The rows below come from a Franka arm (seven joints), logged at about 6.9 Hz.
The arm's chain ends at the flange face. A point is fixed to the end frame.
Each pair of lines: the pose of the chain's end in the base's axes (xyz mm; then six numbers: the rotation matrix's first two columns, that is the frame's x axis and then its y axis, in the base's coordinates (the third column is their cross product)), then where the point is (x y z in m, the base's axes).
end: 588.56 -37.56 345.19 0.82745 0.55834 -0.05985 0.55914 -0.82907 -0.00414
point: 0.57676 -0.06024 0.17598
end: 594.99 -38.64 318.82 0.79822 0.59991 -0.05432 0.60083 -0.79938 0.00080
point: 0.58561 -0.06199 0.14955
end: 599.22 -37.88 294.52 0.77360 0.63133 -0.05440 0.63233 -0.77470 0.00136
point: 0.59084 -0.06167 0.12526
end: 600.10 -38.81 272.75 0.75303 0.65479 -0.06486 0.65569 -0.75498 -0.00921
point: 0.58994 -0.06266 0.10359
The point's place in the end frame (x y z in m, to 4 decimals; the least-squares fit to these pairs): -0.0123 0.0129 0.1702
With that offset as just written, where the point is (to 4 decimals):
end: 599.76 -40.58 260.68 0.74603 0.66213 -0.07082 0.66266 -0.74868 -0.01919
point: 0.5879 -0.0639 0.0916
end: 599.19 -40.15 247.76 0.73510 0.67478 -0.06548 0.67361 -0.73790 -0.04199
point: 0.5858 -0.0602 0.0783
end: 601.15 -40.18 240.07 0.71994 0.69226 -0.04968 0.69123 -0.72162 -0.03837
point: 0.5906 -0.0591 0.0703
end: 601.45 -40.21 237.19 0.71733 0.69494 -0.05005 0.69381 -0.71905 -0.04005
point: 0.5907 -0.0591 0.0674
